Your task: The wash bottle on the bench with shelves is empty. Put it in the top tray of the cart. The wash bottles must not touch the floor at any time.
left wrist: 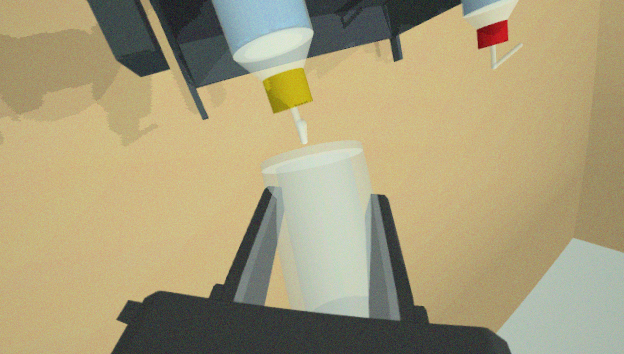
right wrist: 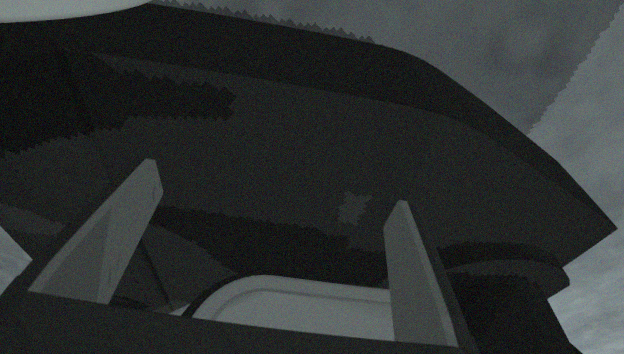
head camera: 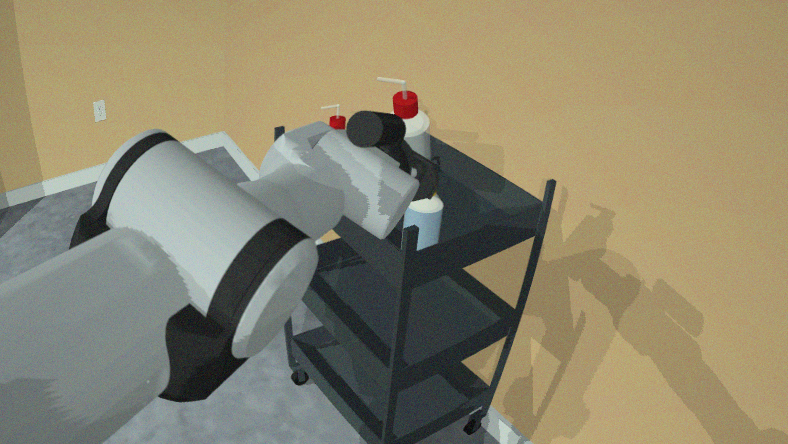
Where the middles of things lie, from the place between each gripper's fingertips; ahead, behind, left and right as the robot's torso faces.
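Wash bottle (head camera: 405, 103): 76 cm ahead of my right hand, 45 cm to the left of it and 65 cm above it. By its middle, the wash bottle is nearer to my left hand than to my right hand.
My left hand is 5 cm below the wash bottle and 1 cm past it.
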